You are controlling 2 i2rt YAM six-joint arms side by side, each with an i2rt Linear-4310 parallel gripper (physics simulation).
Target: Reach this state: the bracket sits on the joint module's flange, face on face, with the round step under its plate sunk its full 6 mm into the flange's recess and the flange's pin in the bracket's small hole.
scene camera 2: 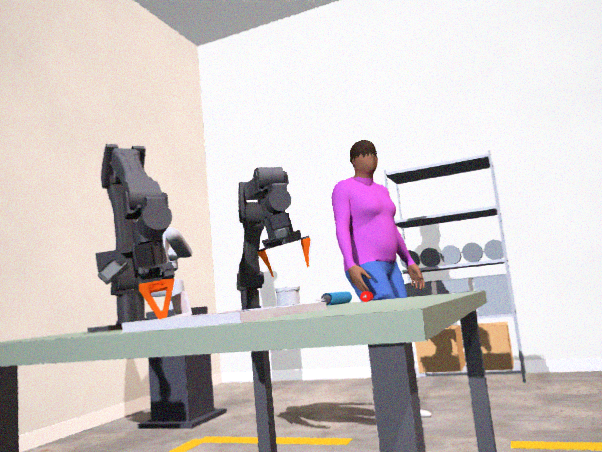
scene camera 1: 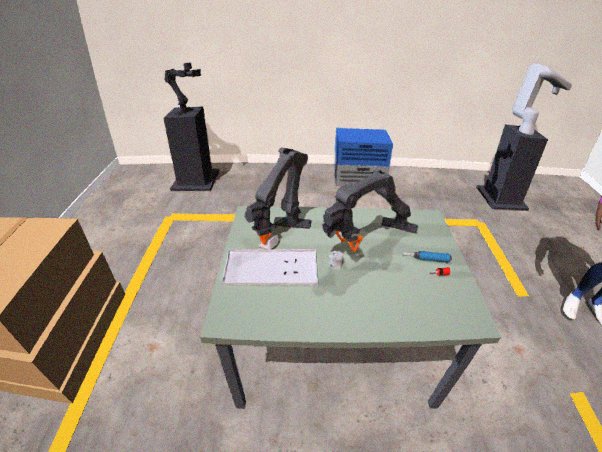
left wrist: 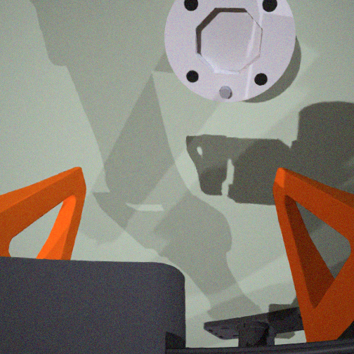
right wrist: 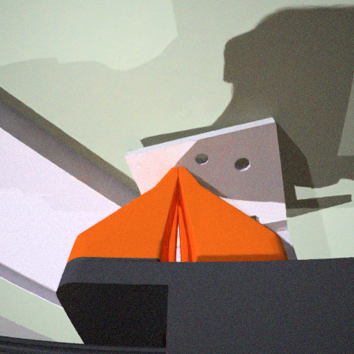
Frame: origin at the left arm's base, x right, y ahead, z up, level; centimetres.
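Seen in the pictures: left gripper, fingertip midpoint: (scene camera 2: 290,271) (scene camera 1: 348,246); right gripper, fingertip midpoint: (scene camera 1: 263,244); left arm's base at its link origin: (scene camera 1: 399,225); right arm's base at its link origin: (scene camera 1: 292,223).
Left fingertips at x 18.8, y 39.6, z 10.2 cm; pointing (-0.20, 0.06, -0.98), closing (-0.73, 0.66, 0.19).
Pixels of each thing's top centre, then the offset from my left fingertips to it. "*": a spot on its surface instead.
- white round joint module at its top centre: (scene camera 2: 286,286) (scene camera 1: 336,254) dx +4.7, dy +2.9, dz -3.8 cm
- white tray at its top centre: (scene camera 2: 239,310) (scene camera 1: 270,265) dx +31.5, dy +16.6, dz -8.6 cm
- blue screwdriver at a spot on its surface: (scene camera 2: 337,298) * dx -36.0, dy -15.4, dz -8.2 cm
- red-handled tool at its top centre: (scene camera 2: 365,291) (scene camera 1: 440,269) dx -42.9, dy -8.8, dz -6.8 cm
The pale bracket (scene camera 1: 270,243) (scene camera 2: 184,303) (right wrist: 260,145) is behind the tray's back edge, apart from the joint module; two holes show in its plate in the right wrist view. My right gripper (scene camera 1: 264,245) (scene camera 2: 162,317) (right wrist: 178,177) is shut with its tips together and empty, right at the bracket and hiding part of it. The white round joint module (scene camera 1: 336,259) (scene camera 2: 287,296) stands on the table. Its flange (left wrist: 180,50) faces up, with the open recess and the pin (left wrist: 225,92) showing. My left gripper (scene camera 1: 348,245) (scene camera 2: 290,271) (left wrist: 179,177) is open and empty, above and behind the module.
A white tray (scene camera 1: 316,270) (scene camera 2: 200,320) (right wrist: 45,205) with several small dark screws lies left of the module in scene camera 1. A blue screwdriver (scene camera 1: 434,256) (scene camera 2: 337,298) and a red-handled tool (scene camera 1: 443,271) (scene camera 2: 366,296) lie at the right of the table.
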